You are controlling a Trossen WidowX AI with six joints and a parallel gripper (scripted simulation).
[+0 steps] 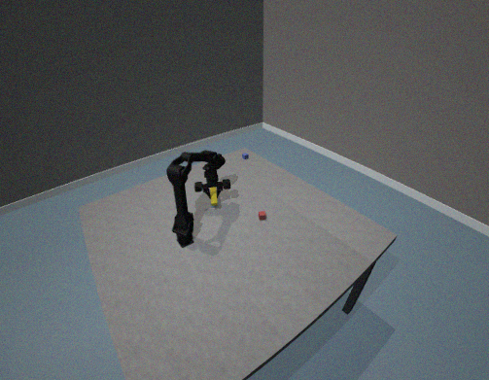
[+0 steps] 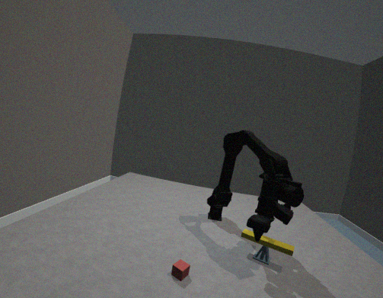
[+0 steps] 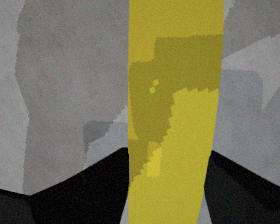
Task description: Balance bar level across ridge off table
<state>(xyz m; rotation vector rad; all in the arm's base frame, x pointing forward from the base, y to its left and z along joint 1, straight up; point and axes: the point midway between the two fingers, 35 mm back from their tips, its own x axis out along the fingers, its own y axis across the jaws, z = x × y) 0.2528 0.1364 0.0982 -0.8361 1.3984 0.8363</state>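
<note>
Now: the yellow bar 10 mm ahead of my gripper tip and 30 mm to the left of it. The rest, counted from my gripper tip: red cube 150 mm ahead, 230 mm to the right, 50 mm below; then blue cube 490 mm ahead, 360 mm to the left, 50 mm below.
</note>
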